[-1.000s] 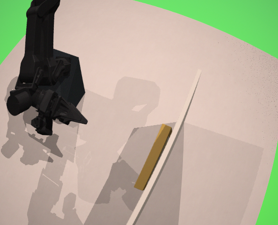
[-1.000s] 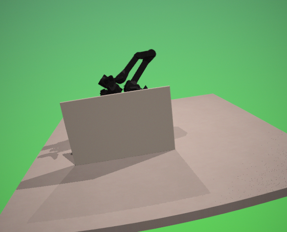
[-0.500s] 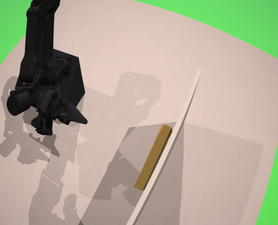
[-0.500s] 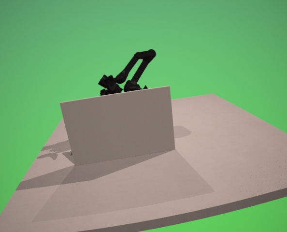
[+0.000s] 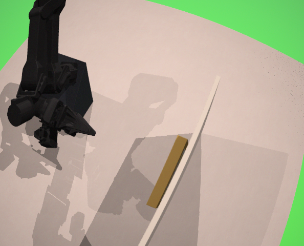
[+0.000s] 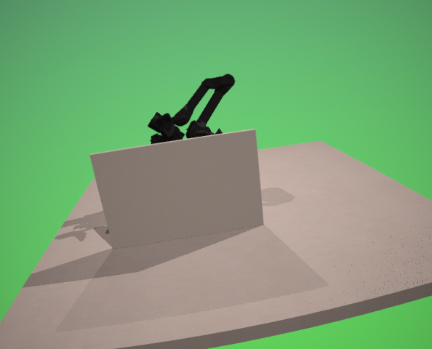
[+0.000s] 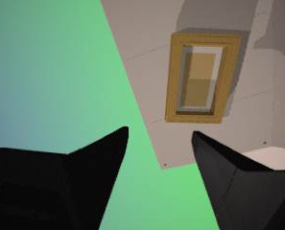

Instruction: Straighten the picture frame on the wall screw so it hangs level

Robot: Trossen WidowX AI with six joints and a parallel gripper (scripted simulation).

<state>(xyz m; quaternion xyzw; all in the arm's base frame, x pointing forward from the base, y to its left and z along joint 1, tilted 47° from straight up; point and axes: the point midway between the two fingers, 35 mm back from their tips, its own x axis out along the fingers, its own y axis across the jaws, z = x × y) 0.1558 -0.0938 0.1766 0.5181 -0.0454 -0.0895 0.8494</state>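
Now: gripper tip 200 mm short of the picture frame, 10 mm to the left of it and 90 mm above it. The rest, counted from my gripper tip: thin upright wall 210 mm ahead, 20 mm to the right, 100 mm below.
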